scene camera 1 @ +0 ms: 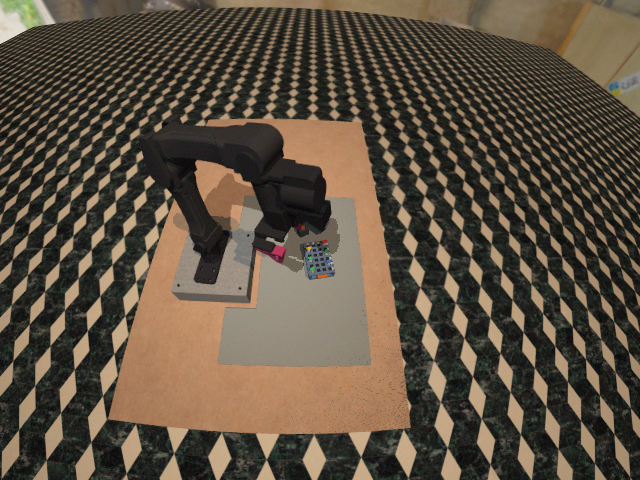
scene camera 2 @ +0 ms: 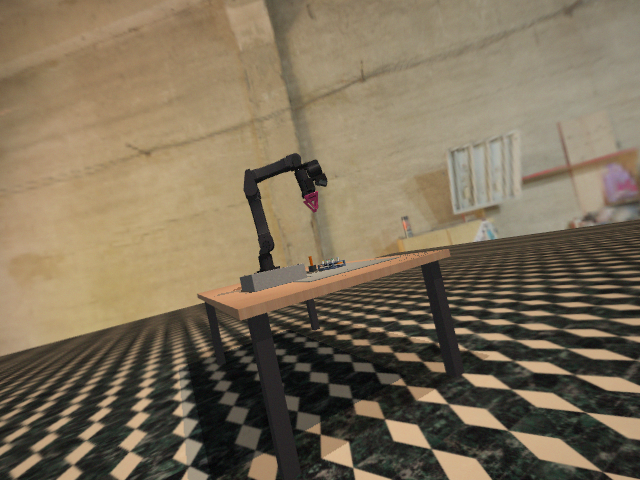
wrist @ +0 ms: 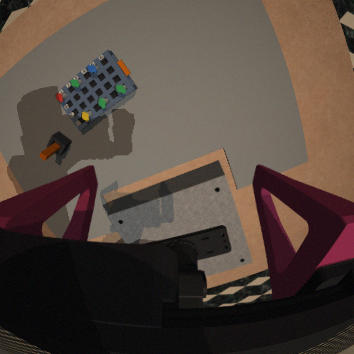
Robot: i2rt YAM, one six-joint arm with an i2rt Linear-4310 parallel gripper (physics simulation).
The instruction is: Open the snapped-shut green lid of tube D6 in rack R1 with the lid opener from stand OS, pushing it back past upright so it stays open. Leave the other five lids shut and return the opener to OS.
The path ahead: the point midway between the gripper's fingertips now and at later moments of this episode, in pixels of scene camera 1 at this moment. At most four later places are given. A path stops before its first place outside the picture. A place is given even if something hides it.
My gripper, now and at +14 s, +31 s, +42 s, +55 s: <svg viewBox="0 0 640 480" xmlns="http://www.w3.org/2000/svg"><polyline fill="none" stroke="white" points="289,245 314,233 302,225 298,226 304,257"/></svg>. At the last of these places it holds a lid opener.
